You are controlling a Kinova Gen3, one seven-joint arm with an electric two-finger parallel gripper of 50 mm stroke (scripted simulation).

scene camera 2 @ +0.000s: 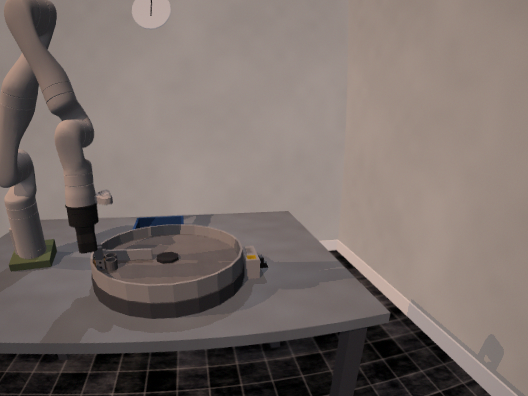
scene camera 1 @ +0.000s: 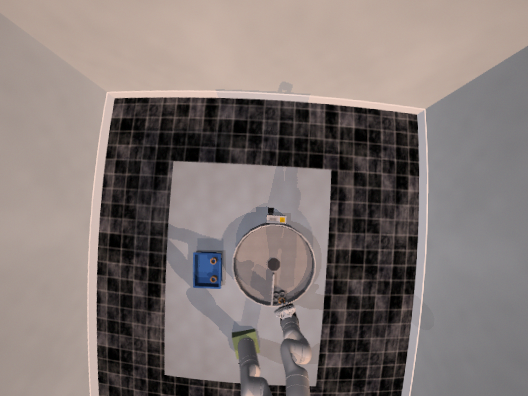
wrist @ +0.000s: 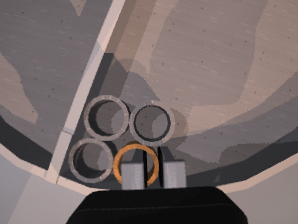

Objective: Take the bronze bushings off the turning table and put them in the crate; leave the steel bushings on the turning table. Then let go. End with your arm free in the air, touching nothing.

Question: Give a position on a round turning table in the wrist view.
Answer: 221,75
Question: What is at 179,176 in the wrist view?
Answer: My gripper.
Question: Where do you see a round turning table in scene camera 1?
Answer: At 273,249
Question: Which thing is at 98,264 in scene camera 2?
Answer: My gripper.
